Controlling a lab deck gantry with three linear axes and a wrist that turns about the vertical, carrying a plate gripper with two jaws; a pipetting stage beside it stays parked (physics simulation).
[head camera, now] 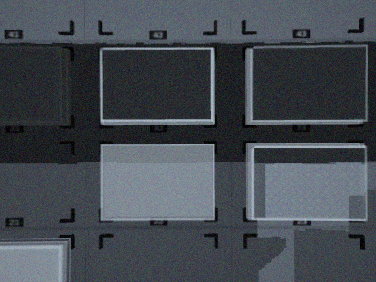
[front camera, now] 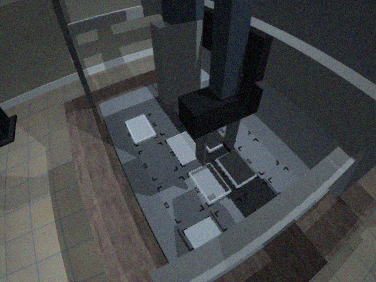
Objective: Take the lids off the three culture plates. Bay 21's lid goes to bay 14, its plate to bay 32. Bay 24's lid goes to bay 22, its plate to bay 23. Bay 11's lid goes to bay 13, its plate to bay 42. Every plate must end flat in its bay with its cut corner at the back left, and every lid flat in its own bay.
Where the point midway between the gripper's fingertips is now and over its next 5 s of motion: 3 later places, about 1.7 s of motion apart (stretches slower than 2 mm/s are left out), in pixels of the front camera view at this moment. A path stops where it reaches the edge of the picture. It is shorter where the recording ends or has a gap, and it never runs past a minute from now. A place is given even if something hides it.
The gripper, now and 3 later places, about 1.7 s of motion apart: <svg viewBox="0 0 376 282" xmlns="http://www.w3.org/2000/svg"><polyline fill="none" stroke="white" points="214,153 132,100 136,116 139,127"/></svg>
